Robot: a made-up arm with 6 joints. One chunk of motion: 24 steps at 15 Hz.
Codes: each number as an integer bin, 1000 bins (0 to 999) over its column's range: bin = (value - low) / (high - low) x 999, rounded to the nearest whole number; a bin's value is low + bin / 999 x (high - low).
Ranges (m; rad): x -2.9..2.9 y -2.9..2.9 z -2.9..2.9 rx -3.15..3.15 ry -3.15..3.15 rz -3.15..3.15
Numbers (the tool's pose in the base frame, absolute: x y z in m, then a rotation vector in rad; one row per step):
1: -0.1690 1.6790 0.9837 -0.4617 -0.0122 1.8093
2: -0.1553 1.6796 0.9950 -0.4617 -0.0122 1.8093
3: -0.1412 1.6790 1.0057 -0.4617 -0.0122 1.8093
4: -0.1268 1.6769 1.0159 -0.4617 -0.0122 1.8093
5: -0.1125 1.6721 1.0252 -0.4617 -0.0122 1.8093
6: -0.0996 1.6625 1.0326 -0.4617 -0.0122 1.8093
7: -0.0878 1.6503 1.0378 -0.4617 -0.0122 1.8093
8: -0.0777 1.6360 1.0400 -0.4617 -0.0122 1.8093
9: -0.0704 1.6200 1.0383 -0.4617 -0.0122 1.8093
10: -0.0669 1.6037 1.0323 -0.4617 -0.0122 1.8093
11: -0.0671 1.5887 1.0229 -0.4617 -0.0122 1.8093
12: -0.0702 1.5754 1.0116 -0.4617 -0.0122 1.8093
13: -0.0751 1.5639 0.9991 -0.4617 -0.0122 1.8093
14: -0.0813 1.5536 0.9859 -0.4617 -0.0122 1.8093
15: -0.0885 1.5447 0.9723 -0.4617 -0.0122 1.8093
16: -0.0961 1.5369 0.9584 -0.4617 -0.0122 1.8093
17: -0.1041 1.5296 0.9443 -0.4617 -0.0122 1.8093
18: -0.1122 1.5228 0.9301 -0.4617 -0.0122 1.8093
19: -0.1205 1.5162 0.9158 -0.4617 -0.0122 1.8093
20: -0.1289 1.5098 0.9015 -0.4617 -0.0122 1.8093
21: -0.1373 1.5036 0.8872 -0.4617 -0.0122 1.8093
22: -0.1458 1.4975 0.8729 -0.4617 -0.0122 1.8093
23: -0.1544 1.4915 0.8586 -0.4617 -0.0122 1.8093
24: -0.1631 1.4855 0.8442 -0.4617 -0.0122 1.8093
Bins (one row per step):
1: 470 789 669 426 498 786
2: 473 789 671 426 498 786
3: 475 789 673 426 498 786
4: 478 788 674 426 498 786
5: 480 788 676 426 498 786
6: 482 786 677 426 498 786
7: 484 784 678 426 498 786
8: 486 781 679 426 498 786
9: 487 779 678 426 498 786
10: 488 776 677 426 498 786
11: 488 773 676 426 498 786
12: 487 771 674 426 498 786
13: 487 769 672 426 498 786
14: 485 767 669 426 498 786
15: 484 766 667 426 498 786
16: 483 764 665 426 498 786
17: 482 763 662 426 498 786
18: 480 762 660 426 498 786
19: 479 761 657 426 498 786
20: 477 760 655 426 498 786
21: 476 758 652 426 498 786
22: 474 757 650 426 498 786
23: 473 756 647 426 498 786
24: 471 755 645 426 498 786

